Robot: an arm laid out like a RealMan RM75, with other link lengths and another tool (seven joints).
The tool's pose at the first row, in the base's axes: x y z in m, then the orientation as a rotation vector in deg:
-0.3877 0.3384 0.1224 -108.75 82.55 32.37
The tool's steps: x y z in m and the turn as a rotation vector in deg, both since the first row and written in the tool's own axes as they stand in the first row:
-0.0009 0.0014 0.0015 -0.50 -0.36 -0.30
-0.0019 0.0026 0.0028 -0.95 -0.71 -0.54
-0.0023 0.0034 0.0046 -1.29 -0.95 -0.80
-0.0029 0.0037 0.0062 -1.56 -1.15 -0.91
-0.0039 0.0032 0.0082 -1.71 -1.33 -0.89
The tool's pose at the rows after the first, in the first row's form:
-0.3892 0.3399 0.1217 -109.13 82.00 32.95
-0.3906 0.3413 0.1212 -109.44 81.51 33.51
-0.3913 0.3428 0.1200 -109.73 81.08 33.88
-0.3917 0.3443 0.1193 -109.90 80.83 34.22
-0.3914 0.3465 0.1187 -109.90 80.73 34.51

